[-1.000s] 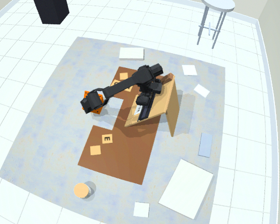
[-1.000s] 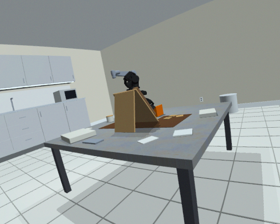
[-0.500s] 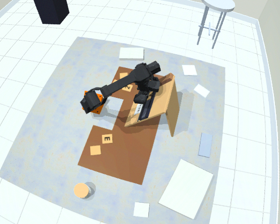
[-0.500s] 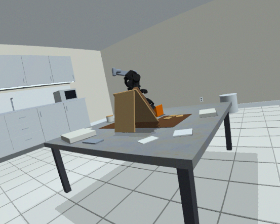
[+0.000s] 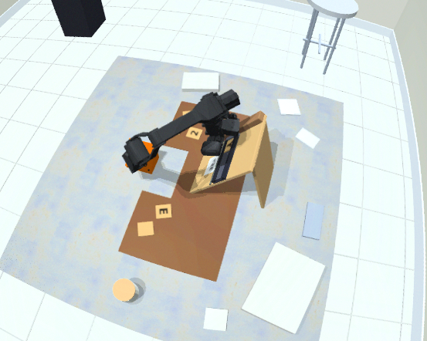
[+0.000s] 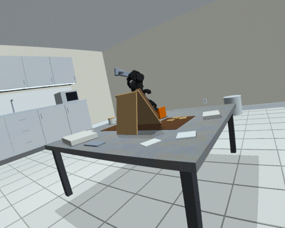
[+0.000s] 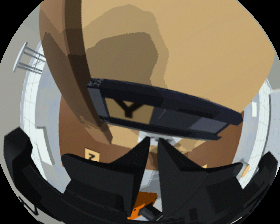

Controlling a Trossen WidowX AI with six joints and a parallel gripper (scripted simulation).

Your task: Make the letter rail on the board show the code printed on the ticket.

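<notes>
Right now my gripper tip is 2 cm past the white ticket, 2 cm to the left of it and 10 cm above it. Round my gripper tip: grey card 41 cm ahead, 13 cm to the right, 19 cm below; then white box 33 cm ahead, 42 cm to the right, 17 cm below; then brown mat 12 cm behind, 5 cm to the right, 19 cm below.
</notes>
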